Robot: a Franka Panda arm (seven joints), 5 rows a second.
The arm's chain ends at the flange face. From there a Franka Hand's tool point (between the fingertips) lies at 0.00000 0.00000 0.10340 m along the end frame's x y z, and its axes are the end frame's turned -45 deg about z.
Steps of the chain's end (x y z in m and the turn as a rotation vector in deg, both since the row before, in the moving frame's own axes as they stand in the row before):
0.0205 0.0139 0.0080 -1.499 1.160 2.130
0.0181 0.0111 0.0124 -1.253 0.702 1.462
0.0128 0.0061 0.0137 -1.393 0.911 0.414
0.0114 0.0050 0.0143 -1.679 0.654 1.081
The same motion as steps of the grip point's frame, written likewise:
0.0042 0.0277 0.0079 -1.880 -0.240 2.130
0.0042 0.0231 0.0124 -1.382 -0.390 1.462
0.0041 0.0163 0.0137 -1.629 -0.341 0.414
0.0032 0.0146 0.0142 -1.650 -0.725 1.081

